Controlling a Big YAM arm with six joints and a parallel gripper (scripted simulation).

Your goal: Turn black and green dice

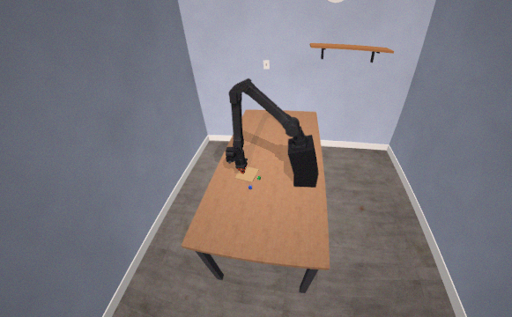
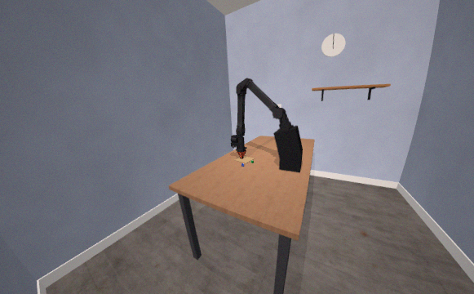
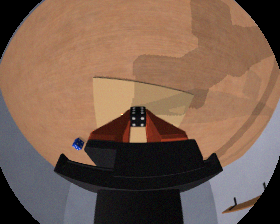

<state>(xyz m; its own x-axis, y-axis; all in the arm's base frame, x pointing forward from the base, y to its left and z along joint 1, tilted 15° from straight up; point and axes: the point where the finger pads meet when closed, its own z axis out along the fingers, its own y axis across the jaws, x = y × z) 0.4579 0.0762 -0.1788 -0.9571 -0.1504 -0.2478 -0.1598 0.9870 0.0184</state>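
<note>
Right now the black die is right at my hand. Round my hand: green die: 130 mm behind, 20 mm to the left, 10 mm below; blue die: 120 mm to the left, 110 mm behind, 10 mm below; tan mat: 30 mm behind, 20 mm below.
</note>
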